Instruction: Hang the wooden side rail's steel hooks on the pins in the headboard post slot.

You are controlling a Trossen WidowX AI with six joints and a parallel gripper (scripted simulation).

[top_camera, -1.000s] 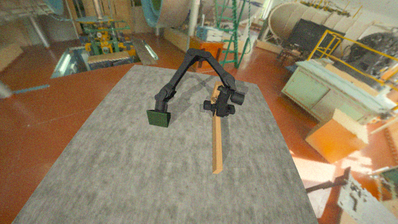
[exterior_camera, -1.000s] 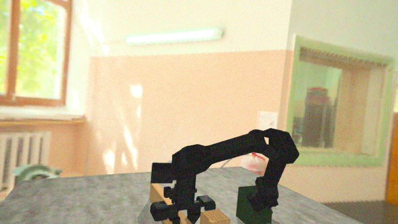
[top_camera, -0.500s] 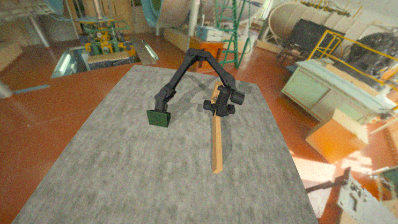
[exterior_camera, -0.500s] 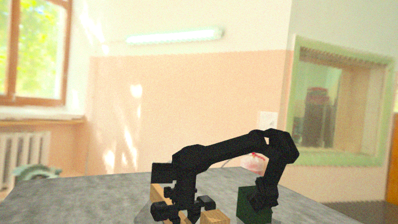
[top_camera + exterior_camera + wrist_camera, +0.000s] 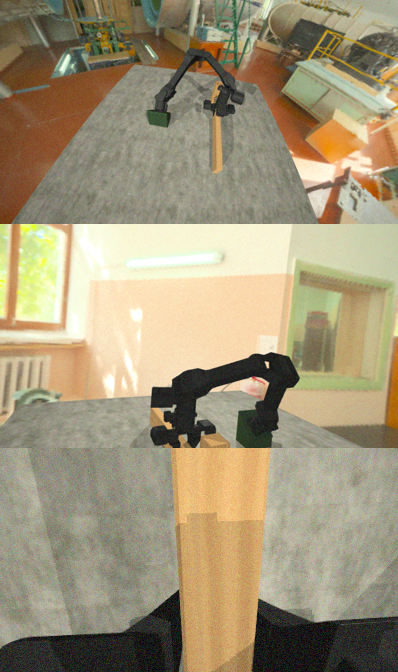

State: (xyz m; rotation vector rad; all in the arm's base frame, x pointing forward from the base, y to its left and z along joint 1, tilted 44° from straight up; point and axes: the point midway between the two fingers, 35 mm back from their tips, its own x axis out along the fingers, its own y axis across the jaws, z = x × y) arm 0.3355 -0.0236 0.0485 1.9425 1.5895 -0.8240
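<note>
Now: gripper tip 2 cm short of the headboard post, 16 cm to the right of it and 4 cm below it.
</note>
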